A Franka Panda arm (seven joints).
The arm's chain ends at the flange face. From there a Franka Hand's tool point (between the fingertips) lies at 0.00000 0.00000 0.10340 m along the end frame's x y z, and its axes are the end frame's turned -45 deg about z.
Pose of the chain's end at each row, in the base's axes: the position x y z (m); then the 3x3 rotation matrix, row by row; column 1 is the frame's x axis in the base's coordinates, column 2 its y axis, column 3 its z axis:
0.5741 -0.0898 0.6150; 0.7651 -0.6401 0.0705; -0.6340 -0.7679 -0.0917; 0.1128 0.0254 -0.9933
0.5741 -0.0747 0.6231; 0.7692 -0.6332 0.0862; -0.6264 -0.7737 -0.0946; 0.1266 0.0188 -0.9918
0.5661 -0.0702 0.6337; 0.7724 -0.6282 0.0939; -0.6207 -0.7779 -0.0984; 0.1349 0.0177 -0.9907
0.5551 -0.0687 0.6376; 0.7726 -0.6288 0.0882; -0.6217 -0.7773 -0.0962; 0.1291 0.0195 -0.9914
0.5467 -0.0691 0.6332; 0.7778 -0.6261 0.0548; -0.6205 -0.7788 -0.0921; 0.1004 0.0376 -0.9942
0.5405 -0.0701 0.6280; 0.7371 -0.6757 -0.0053; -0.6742 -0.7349 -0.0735; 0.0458 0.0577 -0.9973
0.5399 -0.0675 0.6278; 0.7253 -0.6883 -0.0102; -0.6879 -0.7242 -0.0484; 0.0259 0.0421 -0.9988
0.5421 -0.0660 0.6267; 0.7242 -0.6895 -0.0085; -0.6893 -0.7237 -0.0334; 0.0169 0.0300 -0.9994
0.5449 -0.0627 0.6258; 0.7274 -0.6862 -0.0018; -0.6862 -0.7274 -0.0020; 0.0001 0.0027 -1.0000
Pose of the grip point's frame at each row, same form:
0.5814 -0.0993 0.5123; 0.9936 0.0884 0.0705; 0.0947 -0.9913 -0.0917; 0.0618 0.0977 -0.9933
0.5830 -0.0845 0.5205; 0.9916 0.0962 0.0862; 0.1042 -0.9900 -0.0946; 0.0762 0.1028 -0.9918
0.5758 -0.0804 0.5313; 0.9904 0.1020 0.0939; 0.1112 -0.9890 -0.0984; 0.0829 0.1079 -0.9907
0.5642 -0.0786 0.5351; 0.9909 0.1017 0.0882; 0.1100 -0.9892 -0.0962; 0.0775 0.1051 -0.9914
0.5524 -0.0786 0.5304; 0.9927 0.1073 0.0548; 0.1119 -0.9895 -0.0921; 0.0444 0.0976 -0.9942
0.5400 -0.0777 0.5249; 0.9990 0.0434 -0.0053; 0.0429 -0.9964 -0.0735; -0.0084 0.0732 -0.9973
0.5388 -0.0725 0.5245; 0.9996 0.0262 -0.0102; 0.0257 -0.9985 -0.0484; -0.0115 0.0481 -0.9988
0.5412 -0.0695 0.5234; 0.9996 0.0245 -0.0085; 0.0243 -0.9991 -0.0334; -0.0093 0.0332 -0.9994
0.5447 -0.0629 0.5224; 0.9996 0.0291 -0.0018; 0.0291 -0.9996 -0.0020; -0.0018 0.0020 -1.0000

